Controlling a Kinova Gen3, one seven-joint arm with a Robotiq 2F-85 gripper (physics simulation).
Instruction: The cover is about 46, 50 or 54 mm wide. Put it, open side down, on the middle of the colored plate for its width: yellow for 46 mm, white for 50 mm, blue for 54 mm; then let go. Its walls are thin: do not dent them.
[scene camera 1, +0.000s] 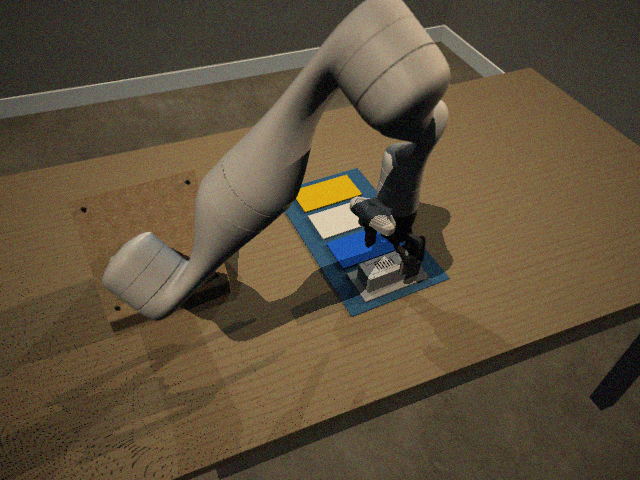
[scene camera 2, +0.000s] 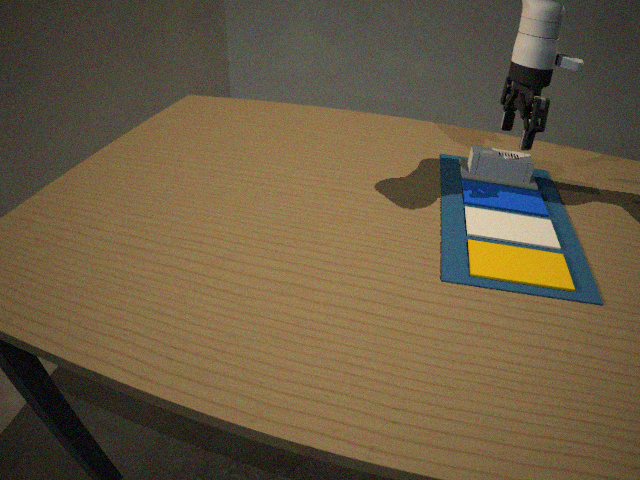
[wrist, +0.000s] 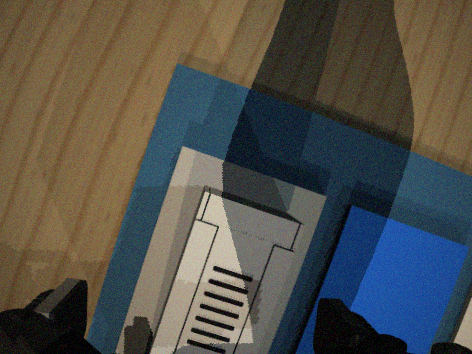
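The cover is a light grey box shape with dark slots on its top. It sits upright, slotted top up, on a pale grey plate beside the blue plate. The white plate and the yellow plate lie beyond the blue one. My gripper is open and empty, above the cover; in the wrist view its fingertips show on either side of the cover. The cover's near end is cut off there.
A dark blue mat lies under all the plates on the wooden table. The arm's base side stands at the left in scene camera 1, by a brown board. Arm shadows fall across mat and cover.
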